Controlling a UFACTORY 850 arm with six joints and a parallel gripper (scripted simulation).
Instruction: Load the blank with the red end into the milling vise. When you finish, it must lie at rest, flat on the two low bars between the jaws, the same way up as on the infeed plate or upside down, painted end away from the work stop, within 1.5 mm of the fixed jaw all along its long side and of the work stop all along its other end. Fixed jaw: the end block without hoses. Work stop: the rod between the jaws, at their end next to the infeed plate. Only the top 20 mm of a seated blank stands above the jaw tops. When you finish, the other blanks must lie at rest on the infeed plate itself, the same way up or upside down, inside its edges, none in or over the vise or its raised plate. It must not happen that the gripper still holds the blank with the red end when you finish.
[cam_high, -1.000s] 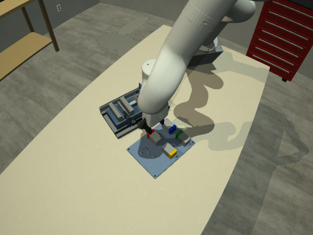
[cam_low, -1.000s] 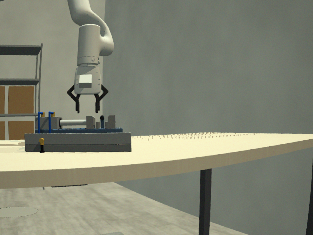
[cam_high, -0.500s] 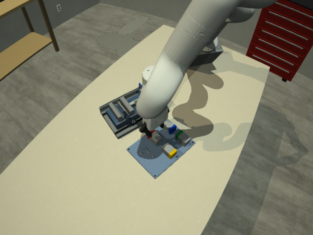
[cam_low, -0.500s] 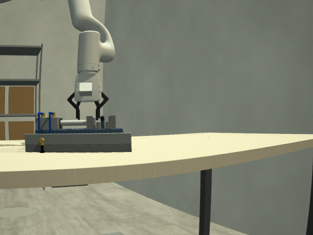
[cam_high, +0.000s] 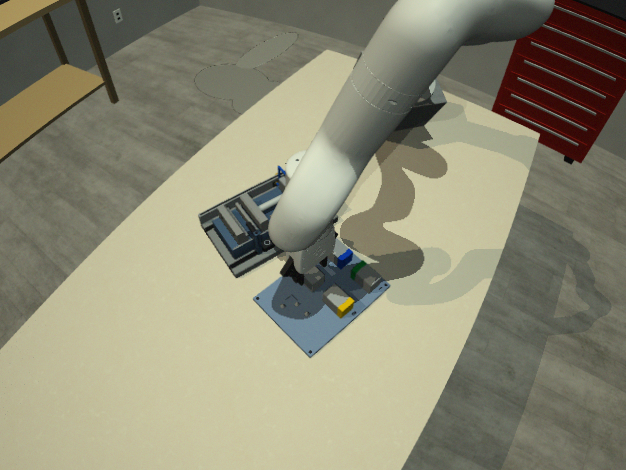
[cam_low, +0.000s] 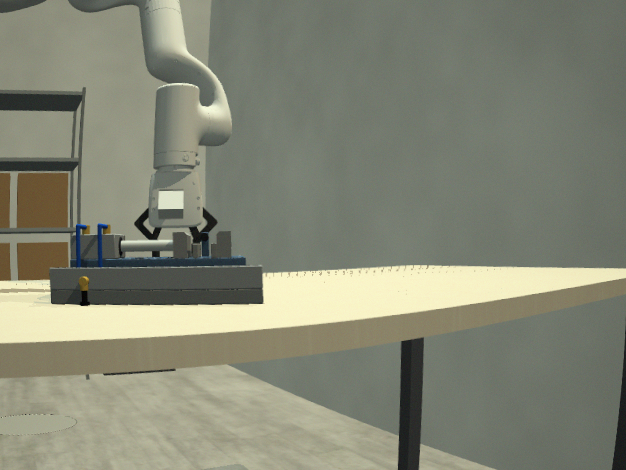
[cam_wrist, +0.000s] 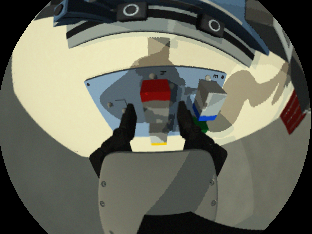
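Now: the red-ended blank 30 mm below my hand. Also, from my hand: yellow-ended blank 90 mm to the left, 30 mm below, 30 mm ahead; blue-ended blank 90 mm behind, 30 mm to the left, 30 mm below; blue infeed plate 50 mm below, 40 mm to the left, 10 mm ahead.
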